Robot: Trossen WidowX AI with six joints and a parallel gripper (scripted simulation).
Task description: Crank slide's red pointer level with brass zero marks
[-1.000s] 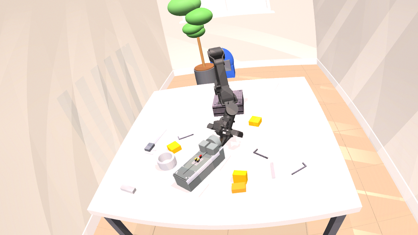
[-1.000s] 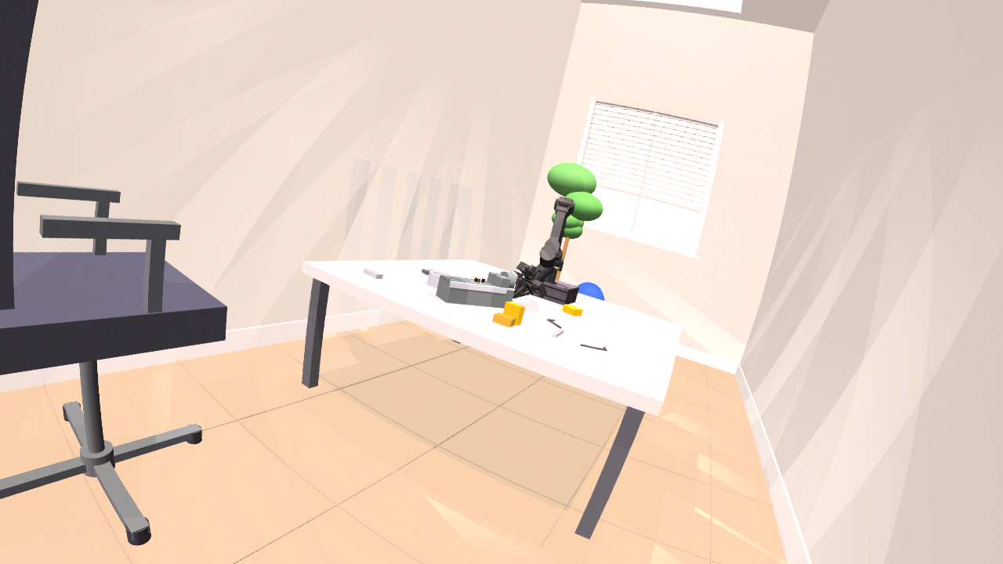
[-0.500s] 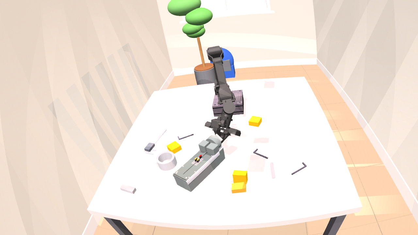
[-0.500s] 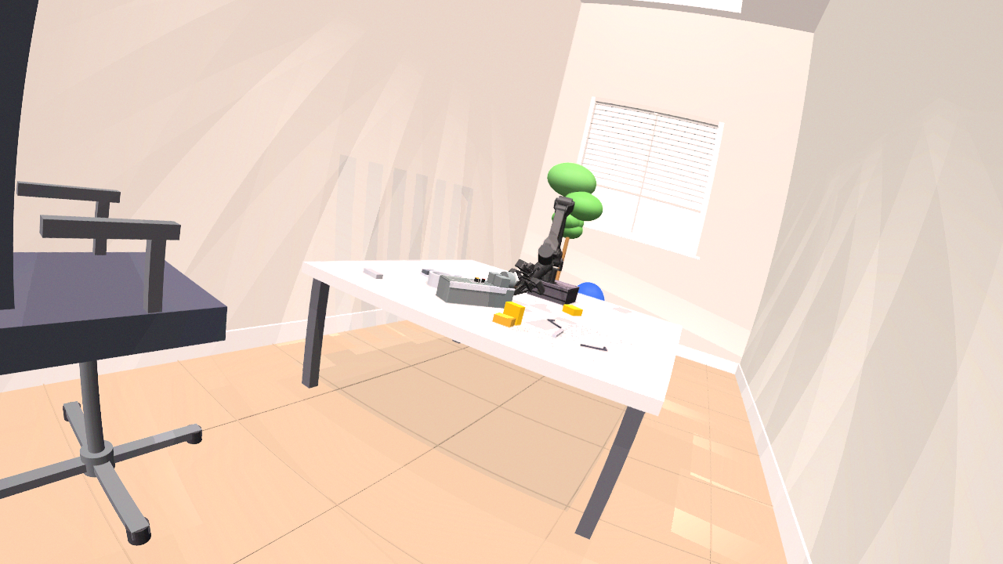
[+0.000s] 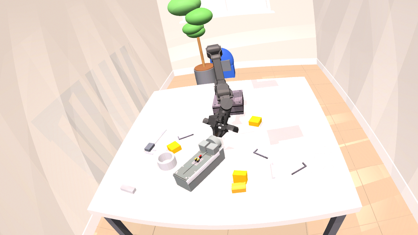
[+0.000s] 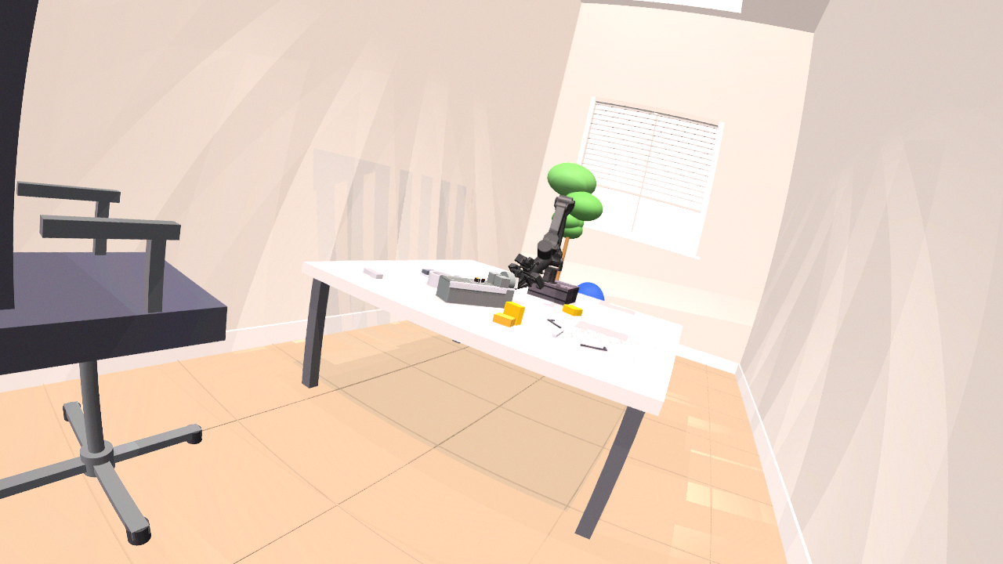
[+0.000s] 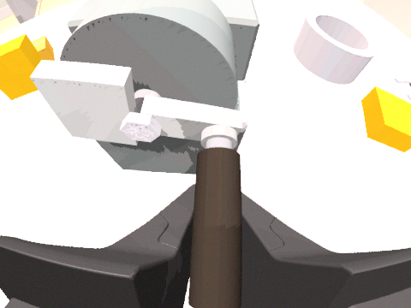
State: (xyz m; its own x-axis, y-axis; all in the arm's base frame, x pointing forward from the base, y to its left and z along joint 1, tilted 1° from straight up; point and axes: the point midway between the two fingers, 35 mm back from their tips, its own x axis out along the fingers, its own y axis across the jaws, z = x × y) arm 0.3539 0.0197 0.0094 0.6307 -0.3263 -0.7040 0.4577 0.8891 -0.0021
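My gripper tip is 140 mm short of the red pointer, 40 mm to the left of it and 30 mm below it. From my gripper tip the other things lie so: brown crank handle 30 mm above, 20 mm behind, 10 mm to the left.
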